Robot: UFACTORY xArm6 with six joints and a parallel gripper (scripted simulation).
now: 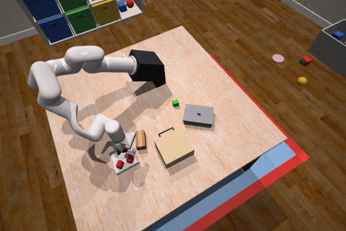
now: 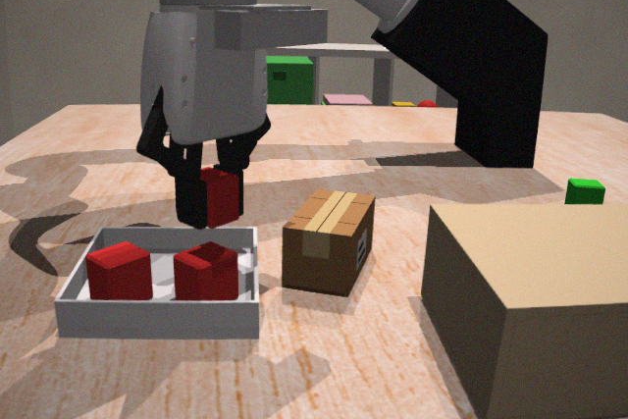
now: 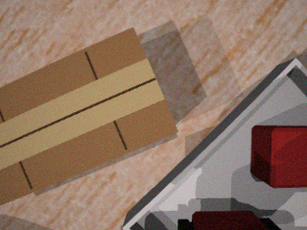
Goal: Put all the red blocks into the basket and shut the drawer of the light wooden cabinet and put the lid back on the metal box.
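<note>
My hand is 60 mm above the grey basket, 30 mm to the left of it and 30 mm short of it. Round my hand: drawer: 260 mm to the left, 120 mm ahead, 30 mm below; then light wooden cabinet: 260 mm to the left, 130 mm ahead, 30 mm below; then cardboard box: 110 mm to the left, 40 mm below, 10 mm behind.
</note>
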